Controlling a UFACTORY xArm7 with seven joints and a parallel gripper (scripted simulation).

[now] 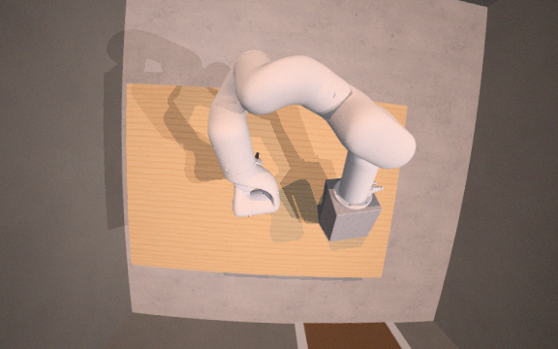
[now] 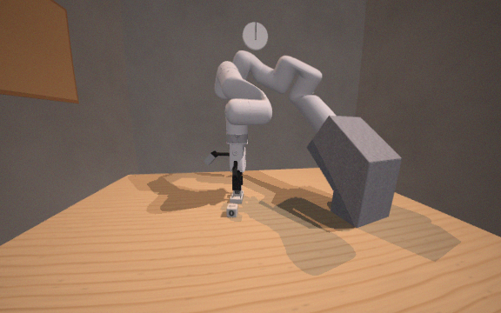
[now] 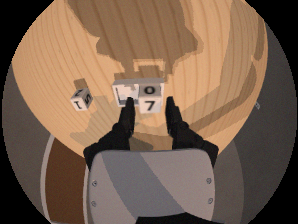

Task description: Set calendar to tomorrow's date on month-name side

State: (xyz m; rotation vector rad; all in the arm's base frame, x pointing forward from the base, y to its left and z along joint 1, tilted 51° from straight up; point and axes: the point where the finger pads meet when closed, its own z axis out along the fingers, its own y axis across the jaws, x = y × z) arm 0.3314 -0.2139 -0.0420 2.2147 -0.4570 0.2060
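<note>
Now: the white calendar tray 10 mm ahead of my hand, 20 mm to the left of it and 50 mm below it.
</note>
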